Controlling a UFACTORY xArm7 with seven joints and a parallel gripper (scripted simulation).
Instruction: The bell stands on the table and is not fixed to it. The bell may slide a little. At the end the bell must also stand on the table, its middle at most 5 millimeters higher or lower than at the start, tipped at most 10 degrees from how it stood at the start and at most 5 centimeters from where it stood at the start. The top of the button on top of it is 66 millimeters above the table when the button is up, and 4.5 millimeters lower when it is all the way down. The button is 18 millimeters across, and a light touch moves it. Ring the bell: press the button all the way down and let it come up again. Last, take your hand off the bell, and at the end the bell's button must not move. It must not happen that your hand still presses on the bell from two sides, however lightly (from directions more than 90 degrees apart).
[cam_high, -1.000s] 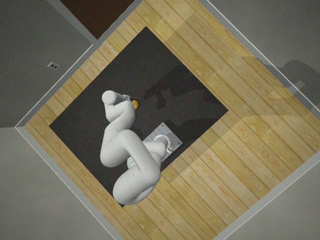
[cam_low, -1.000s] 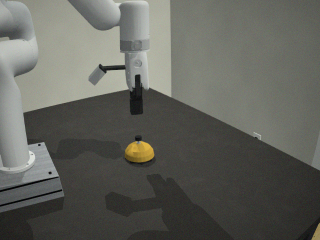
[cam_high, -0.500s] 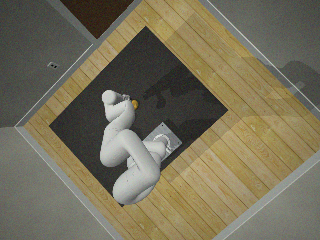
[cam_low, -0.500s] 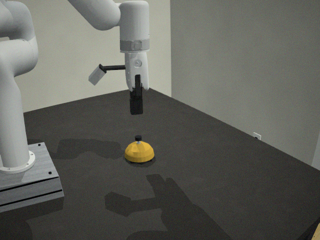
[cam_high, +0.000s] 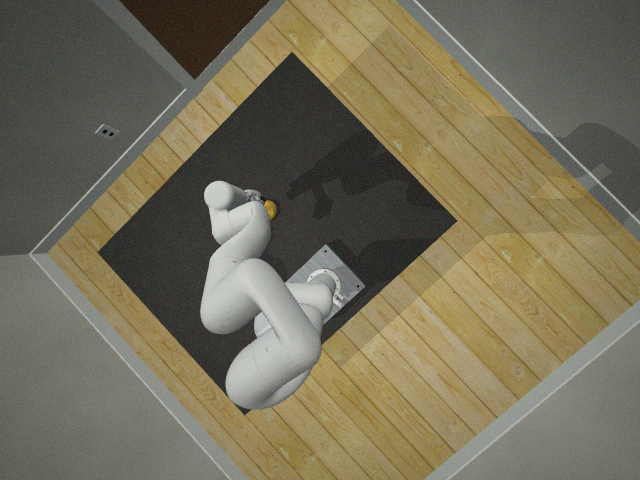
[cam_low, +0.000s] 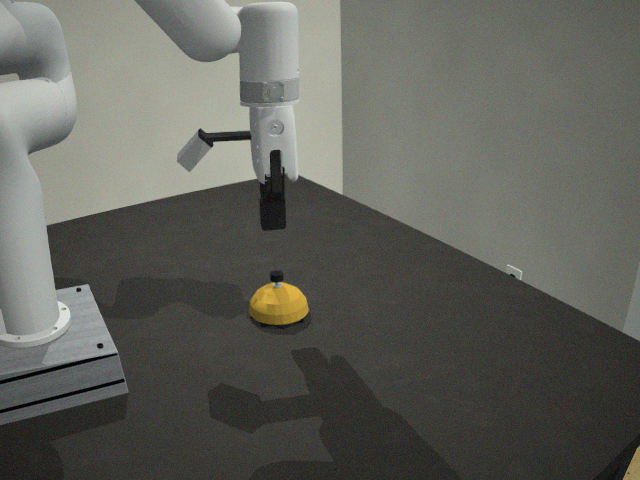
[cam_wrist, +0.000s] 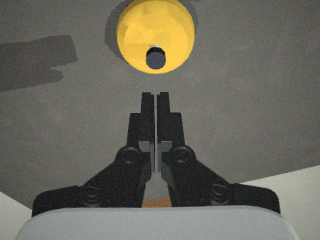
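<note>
My hand is 100 mm above the black button. Round my hand: yellow dome bell: 110 mm below.
</note>
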